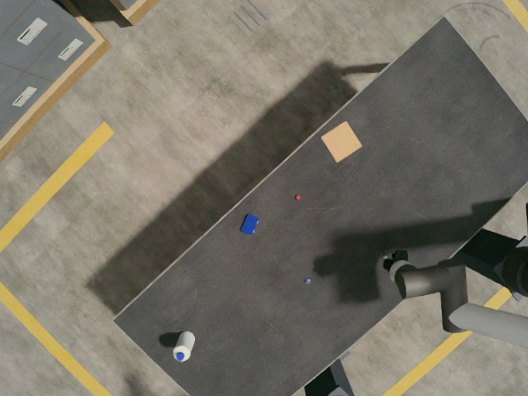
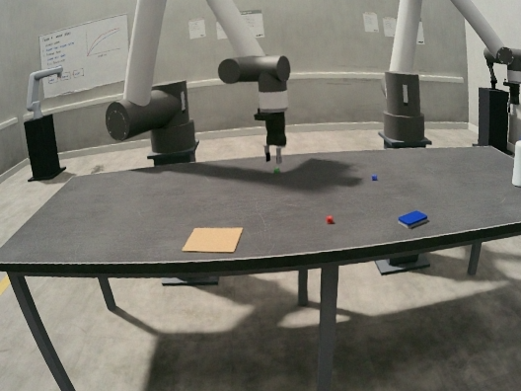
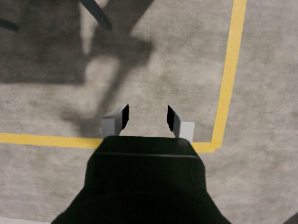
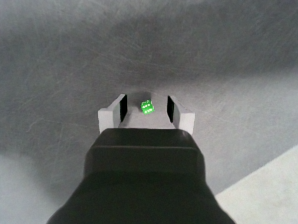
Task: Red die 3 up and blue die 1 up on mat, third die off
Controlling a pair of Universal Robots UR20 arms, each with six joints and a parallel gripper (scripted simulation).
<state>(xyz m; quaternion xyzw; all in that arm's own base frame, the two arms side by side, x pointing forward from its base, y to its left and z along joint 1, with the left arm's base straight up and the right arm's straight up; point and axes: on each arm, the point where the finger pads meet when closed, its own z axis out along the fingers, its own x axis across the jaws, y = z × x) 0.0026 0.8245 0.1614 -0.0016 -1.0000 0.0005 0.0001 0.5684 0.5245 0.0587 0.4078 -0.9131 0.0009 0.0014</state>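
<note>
The green die lies 1 cm behind my right hand, 1 cm to the left of it and 5 cm below it. The rest, counted from my right hand: tan mat (56 cm ahead, 16 cm to the right, 6 cm below); then blue die (13 cm ahead, 37 cm to the left, 5 cm below); then red die (48 cm ahead, 16 cm to the left, 5 cm below).
</note>
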